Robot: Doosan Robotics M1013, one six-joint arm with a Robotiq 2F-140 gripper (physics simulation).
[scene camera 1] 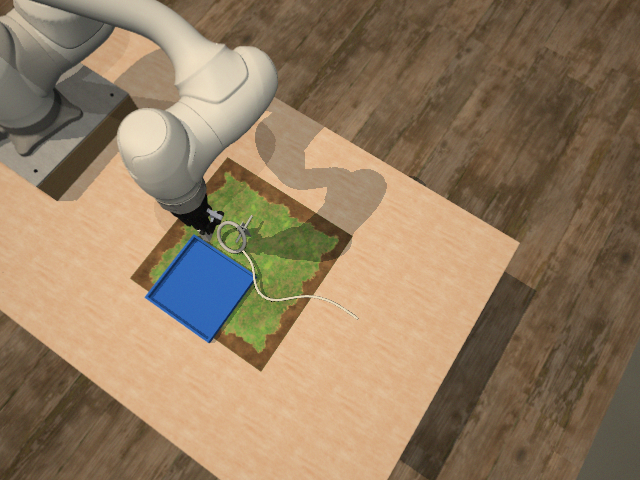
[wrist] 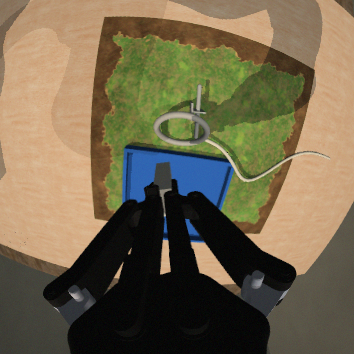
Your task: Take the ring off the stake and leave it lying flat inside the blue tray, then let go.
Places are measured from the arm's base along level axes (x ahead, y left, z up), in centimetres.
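Pixels of known places: gripper, fingertip midpoint: (scene camera 1: pixel 208 235) (wrist: pixel 164 172); arm's base, link origin: (scene camera 1: pixel 34 114).
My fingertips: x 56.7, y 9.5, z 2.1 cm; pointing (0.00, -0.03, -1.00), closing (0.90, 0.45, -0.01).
Note:
Ahead of a thing's pixels: the offset from my fingertips to its top centre. "spot": to the spot under its first point. Level surfaces: height alone.
The grey ring {spot: dx -1.4, dy +2.1, dz -9.2 cm} (scene camera 1: pixel 219 237) (wrist: pixel 157 127) is around the lower part of the thin grey stake {dx +2.4, dy +7.7, dz -5.5 cm} (scene camera 1: pixel 249 221) (wrist: pixel 199 95), which has a small crosspiece. A pale cord {spot: dx +20.3, dy +1.8, dz -10.4 cm} (scene camera 1: pixel 279 299) (wrist: pixel 247 180) runs from the ring. The blue tray {dx +4.7, dy -9.4, dz -8.9 cm} (scene camera 1: pixel 201 289) (wrist: pixel 205 175) is empty and lies beside the ring. My gripper (scene camera 1: pixel 207 236) (wrist: pixel 164 172) is shut with no ring between its fingers. In the scene view it is beside the ring, near the tray's upper corner. In the wrist view its fingertips overlap the tray. Their exact height is hard to tell.
A green and brown mat {dz -11.0 cm} (scene camera 1: pixel 284 279) (wrist: pixel 140 75) lies under the stake and part of the tray. The cord curves past the tray's corner and over the mat's edge onto the wooden table {dz -11.1 cm} (scene camera 1: pixel 361 372). The arm's base stands on a grey block (scene camera 1: pixel 77 134).

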